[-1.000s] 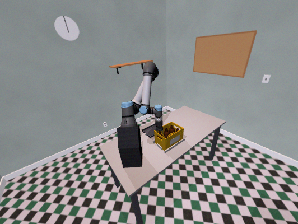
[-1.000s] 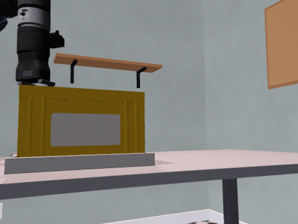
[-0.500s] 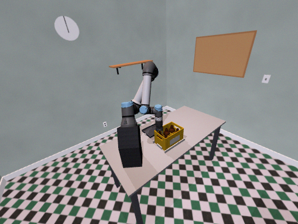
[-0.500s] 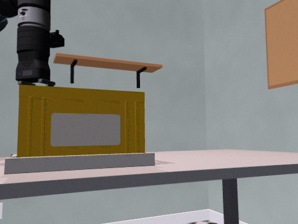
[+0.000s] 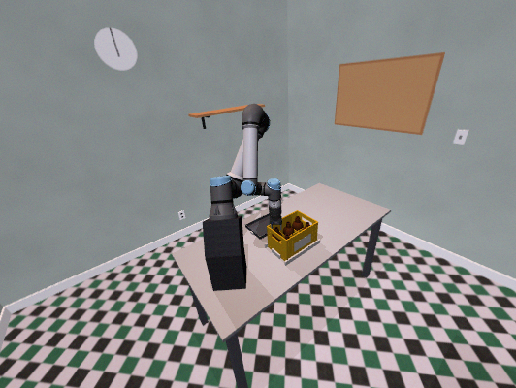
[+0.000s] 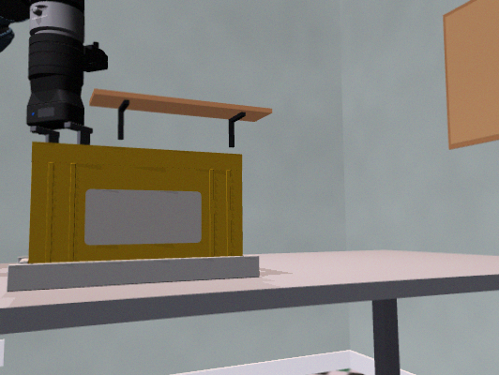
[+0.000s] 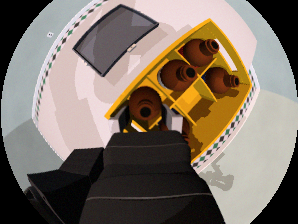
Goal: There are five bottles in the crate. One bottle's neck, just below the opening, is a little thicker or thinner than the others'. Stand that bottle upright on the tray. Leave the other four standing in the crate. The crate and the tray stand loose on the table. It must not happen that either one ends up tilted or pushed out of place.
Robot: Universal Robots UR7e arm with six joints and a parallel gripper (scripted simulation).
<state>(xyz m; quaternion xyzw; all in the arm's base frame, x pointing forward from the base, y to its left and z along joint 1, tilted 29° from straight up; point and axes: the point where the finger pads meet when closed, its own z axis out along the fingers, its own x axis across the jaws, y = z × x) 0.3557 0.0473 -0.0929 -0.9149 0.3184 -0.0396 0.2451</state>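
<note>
Now: the brown bottle 180 mm ahead of my hand, 30 mm to the left of it and 90 mm below it. Also, from my hand: dark tray: 50 mm ahead, 250 mm to the left, 160 mm below; crate: 100 mm ahead, 30 mm to the right, 90 mm below.
</note>
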